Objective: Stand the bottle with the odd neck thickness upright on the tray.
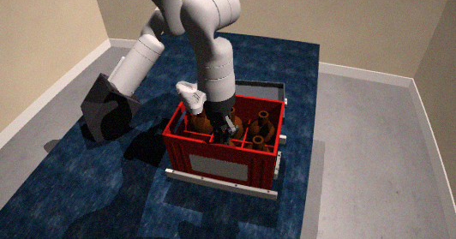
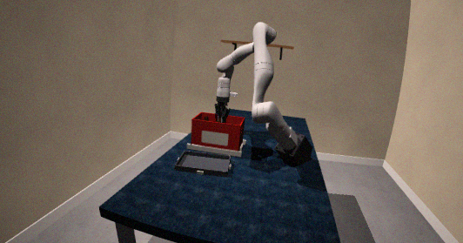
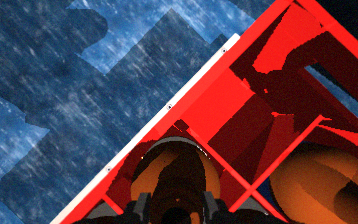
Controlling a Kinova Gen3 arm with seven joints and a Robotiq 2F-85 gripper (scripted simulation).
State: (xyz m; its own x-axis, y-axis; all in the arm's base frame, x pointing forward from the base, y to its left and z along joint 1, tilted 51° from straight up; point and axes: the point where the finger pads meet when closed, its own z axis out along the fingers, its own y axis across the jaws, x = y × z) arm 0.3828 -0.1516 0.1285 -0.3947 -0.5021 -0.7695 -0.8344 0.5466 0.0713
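Right now my hand is 10 mm past the crate, 40 mm to the right of it and 70 mm above it. Round my hand: grey tray (100 mm behind, 300 mm to the left, 140 mm below).
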